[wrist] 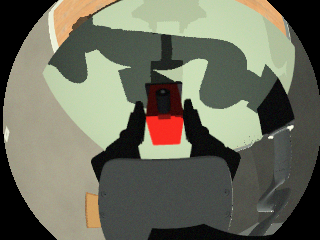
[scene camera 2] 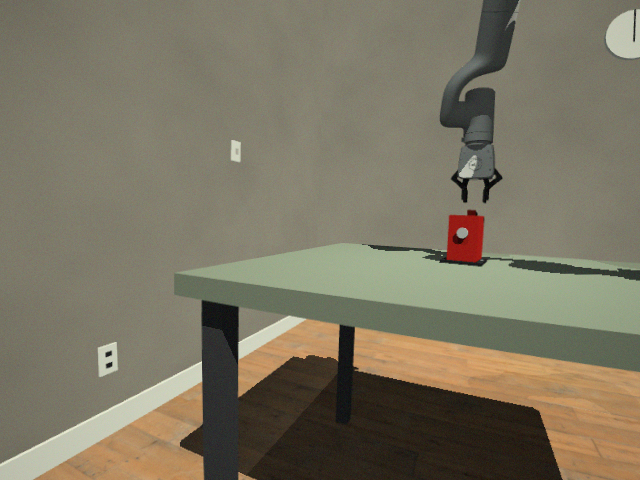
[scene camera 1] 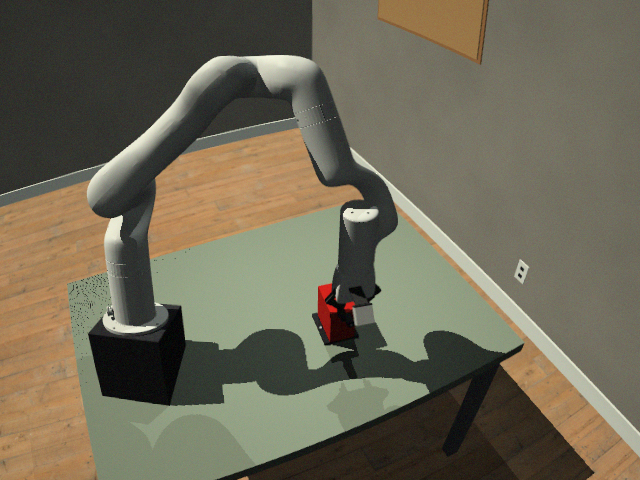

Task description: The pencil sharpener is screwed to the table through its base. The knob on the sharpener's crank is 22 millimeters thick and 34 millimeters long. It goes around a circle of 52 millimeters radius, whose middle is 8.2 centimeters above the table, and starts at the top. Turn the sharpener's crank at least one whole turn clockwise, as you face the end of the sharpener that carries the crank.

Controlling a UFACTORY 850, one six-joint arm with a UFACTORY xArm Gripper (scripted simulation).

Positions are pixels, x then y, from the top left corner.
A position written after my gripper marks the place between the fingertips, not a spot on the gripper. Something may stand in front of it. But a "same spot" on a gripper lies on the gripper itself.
My gripper shows in the wrist view, in scene camera 2 (474,202) and in scene camera 1. One and the same spot on my gripper: (wrist: 194,131) is (scene camera 1: 343,310).
